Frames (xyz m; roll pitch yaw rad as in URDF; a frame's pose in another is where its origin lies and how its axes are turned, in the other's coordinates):
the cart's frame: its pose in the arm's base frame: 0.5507 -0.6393 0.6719 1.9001 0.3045 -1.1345
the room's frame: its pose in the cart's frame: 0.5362 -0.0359 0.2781 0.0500 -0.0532 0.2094
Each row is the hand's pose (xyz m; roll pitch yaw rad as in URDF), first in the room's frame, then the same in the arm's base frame.
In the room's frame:
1: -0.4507 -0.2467 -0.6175 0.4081 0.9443 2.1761
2: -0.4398 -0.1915 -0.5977 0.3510 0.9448 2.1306
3: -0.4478 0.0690 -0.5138 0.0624 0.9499 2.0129
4: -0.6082 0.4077 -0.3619 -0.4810 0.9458 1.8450
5: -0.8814 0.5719 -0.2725 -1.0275 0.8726 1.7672
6: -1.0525 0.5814 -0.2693 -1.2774 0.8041 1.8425
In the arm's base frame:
1: 1.0145 -0.5413 0.4344 -0.3308 -0.8813 0.7069
2: 0.9835 -0.5687 0.4774 -0.3256 -0.8983 0.6742
3: 0.8275 -0.6391 0.6911 -0.4406 -0.9323 0.5759
4: 0.5395 -0.6000 0.9722 -0.7214 -0.9717 0.4211
5: 0.3250 -0.4008 1.1269 -1.1525 -1.0524 0.3575
6: 0.2663 -0.2423 1.1554 -1.5779 -1.1088 0.4928

